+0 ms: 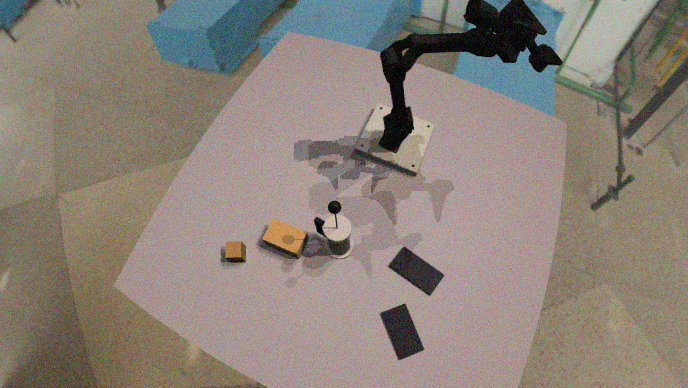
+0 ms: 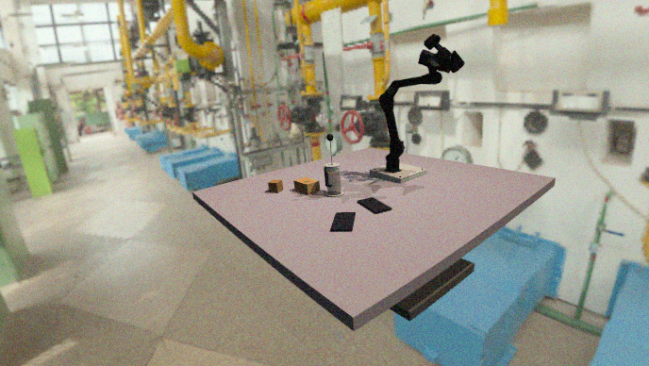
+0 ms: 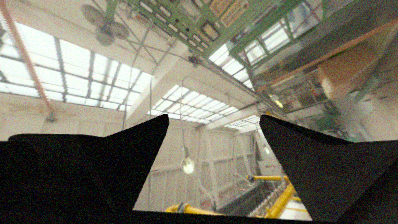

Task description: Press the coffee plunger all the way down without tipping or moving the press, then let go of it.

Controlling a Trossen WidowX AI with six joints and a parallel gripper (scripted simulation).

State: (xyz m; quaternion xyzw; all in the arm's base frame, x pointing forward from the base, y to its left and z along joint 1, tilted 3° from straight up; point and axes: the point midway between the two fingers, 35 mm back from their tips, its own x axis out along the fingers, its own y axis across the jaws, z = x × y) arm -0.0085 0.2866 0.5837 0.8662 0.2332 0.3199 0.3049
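Now: gripper tip 360 mm short of the coffee press, 350 mm to the left of it and 480 mm above it. Also, from my gripper tip: orange cube (530 mm ahead, 590 mm to the right, 590 mm below).
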